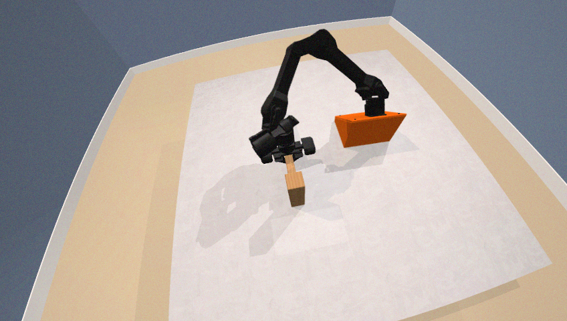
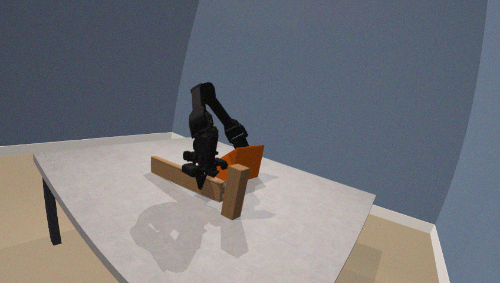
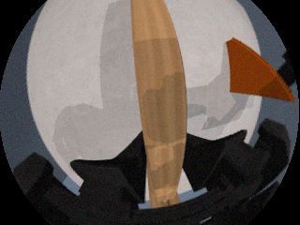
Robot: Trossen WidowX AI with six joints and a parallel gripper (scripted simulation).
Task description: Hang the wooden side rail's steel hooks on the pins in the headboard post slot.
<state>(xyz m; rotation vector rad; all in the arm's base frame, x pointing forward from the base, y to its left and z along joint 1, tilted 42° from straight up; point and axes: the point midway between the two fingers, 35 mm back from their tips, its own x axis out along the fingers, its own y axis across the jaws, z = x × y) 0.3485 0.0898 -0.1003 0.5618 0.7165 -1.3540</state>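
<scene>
Now: the headboard post 20 mm behind my gripper tip, 130 mm to the left of it and 40 mm above it.
</scene>
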